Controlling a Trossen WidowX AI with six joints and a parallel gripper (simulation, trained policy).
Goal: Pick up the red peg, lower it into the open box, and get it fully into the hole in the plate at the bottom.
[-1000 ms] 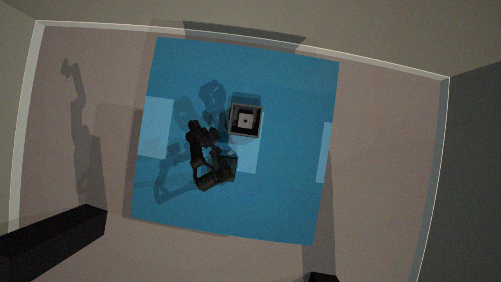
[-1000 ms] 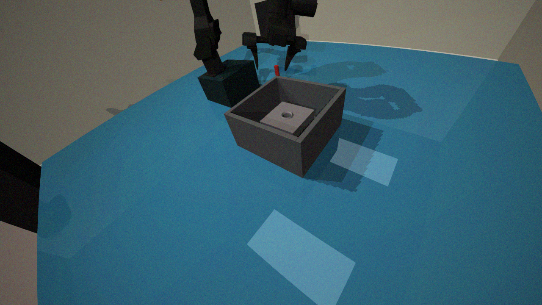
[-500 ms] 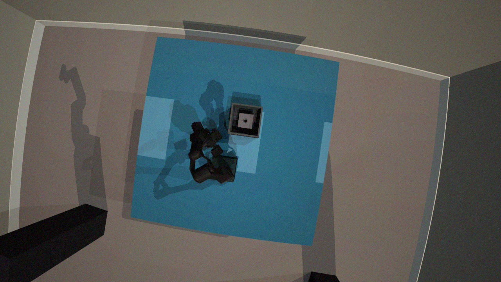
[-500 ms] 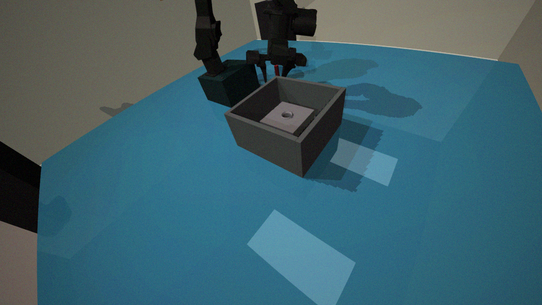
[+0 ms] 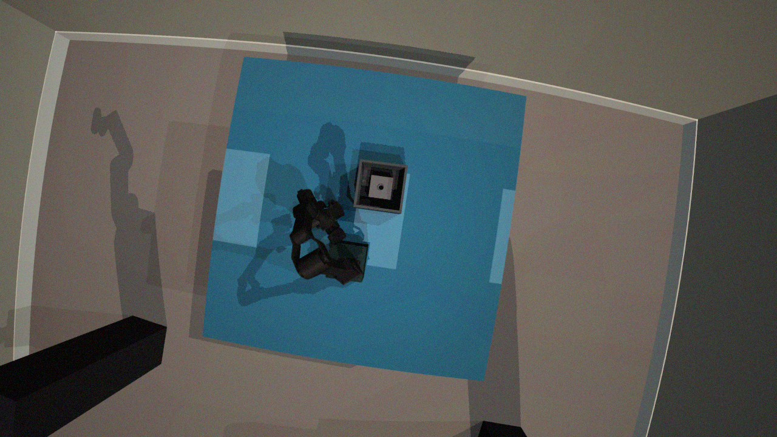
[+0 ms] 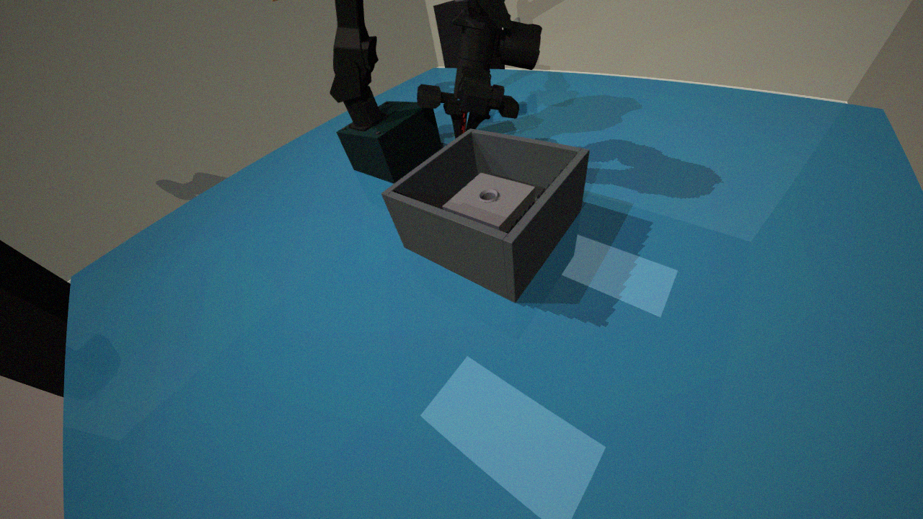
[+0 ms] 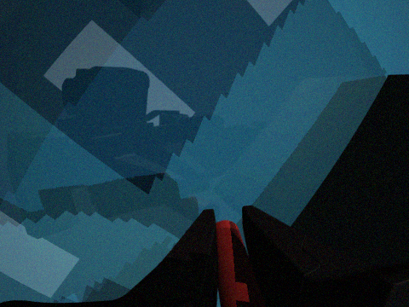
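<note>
The grey plate lies 20 cm ahead of my gripper tip, 15 cm to the right of it and 3 cm above it. The rest, counted from my gripper tip: red peg 1 cm behind, 2 cm to the left, 3 cm above; then box 20 cm ahead, 15 cm to the right, 1 cm above.
</note>
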